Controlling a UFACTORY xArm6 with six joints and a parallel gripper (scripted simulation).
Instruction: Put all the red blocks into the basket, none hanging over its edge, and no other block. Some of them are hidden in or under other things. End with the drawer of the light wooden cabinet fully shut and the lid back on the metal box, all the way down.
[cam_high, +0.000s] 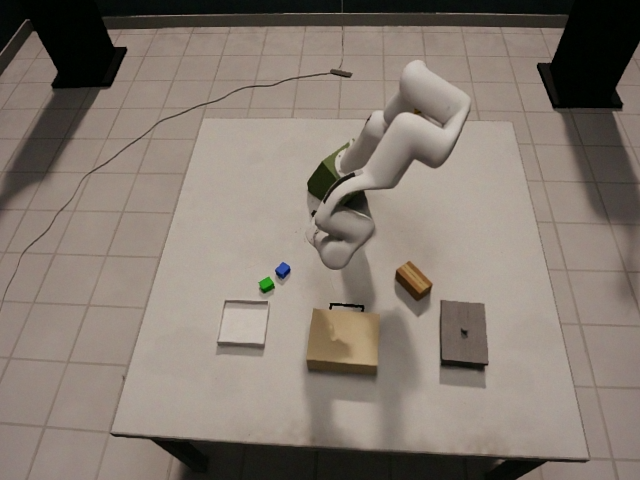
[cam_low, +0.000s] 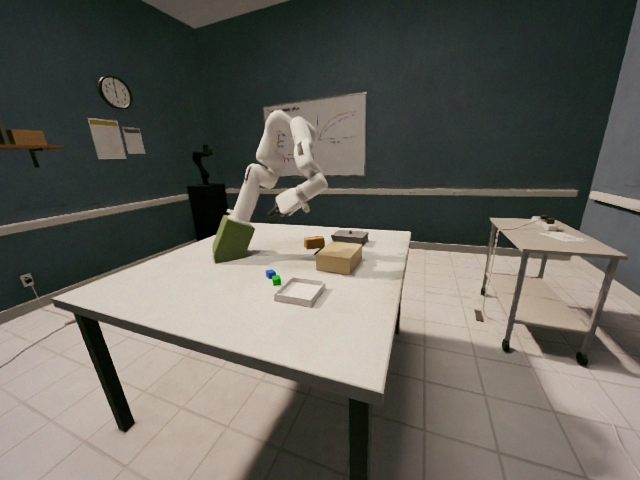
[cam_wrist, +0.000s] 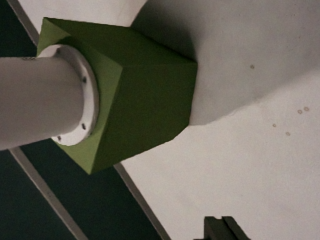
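Now: the grey metal lid 42 cm to the left of my hand, 27 cm ahead of it and 20 cm below it. The rest, counted from my hand: blue block (24 cm below, 12 cm to the right, 4 cm ahead); then light wooden cabinet (29 cm ahead, 21 cm below, 7 cm to the left); then drawer (28 cm ahead, 22 cm below, 8 cm to the left).
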